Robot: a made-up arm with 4 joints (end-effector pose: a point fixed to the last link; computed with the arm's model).
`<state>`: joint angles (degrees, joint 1 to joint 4).
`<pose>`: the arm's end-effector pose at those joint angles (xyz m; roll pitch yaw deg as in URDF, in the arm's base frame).
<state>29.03 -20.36 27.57 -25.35</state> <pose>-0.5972 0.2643 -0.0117 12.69 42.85 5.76</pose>
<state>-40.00 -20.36 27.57 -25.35</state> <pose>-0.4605 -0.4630 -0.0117 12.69 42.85 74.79</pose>
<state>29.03 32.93 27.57 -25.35</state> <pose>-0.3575 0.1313 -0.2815 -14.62 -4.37 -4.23</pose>
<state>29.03 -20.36 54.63 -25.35</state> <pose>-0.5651 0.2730 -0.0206 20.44 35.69 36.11</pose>
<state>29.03 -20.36 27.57 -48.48</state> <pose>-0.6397 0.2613 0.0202 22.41 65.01 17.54</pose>
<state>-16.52 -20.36 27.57 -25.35</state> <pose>-0.6069 -0.2412 -0.0117 12.69 42.85 51.31</pose>
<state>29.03 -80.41 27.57 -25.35</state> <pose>-0.5241 0.2238 0.4092 116.11 59.45 95.59</pose>
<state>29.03 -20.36 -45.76 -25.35</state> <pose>-0.6625 0.3144 0.0185 -18.54 38.37 -84.70</pose>
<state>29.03 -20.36 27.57 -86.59</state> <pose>-0.6729 0.2501 0.0995 147.43 72.59 145.69</pose>
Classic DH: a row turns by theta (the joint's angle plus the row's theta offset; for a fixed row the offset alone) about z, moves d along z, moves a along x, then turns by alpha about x. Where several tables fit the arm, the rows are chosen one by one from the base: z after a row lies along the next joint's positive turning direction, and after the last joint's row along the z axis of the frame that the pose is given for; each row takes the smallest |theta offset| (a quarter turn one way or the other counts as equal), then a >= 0, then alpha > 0; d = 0 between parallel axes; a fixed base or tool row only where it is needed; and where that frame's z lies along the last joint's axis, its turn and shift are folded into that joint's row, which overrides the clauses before.
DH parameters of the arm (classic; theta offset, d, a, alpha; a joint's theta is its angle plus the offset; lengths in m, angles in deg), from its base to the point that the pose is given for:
base (fixed): 0 0 0 180
joint 1: 0 -0.1265 -0.2445 -90
joint 2: 0 -0.0057 -0.3678 -90
joint 3: 0 -0.1391 0.019 90
joint 4: 0 0.0734 0.0406 -90
tool (fixed): 0 -0.1265 0 0

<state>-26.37 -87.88 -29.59 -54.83</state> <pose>-0.4413 -0.2500 0.5742 -144.39 32.06 -134.02</pose>
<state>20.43 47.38 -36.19 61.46</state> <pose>-0.3499 -0.0210 -0.1982 114.52 -61.47 -164.22</pose>
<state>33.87 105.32 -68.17 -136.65</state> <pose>-0.0011 0.0835 -0.3091 63.91 4.56 8.75</pose>
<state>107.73 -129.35 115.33 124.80</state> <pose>0.1371 0.0110 0.4139 82.65 45.19 -154.78</pose>
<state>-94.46 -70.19 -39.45 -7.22</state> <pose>0.1271 -0.6193 0.3935 -67.72 49.76 17.10</pose>
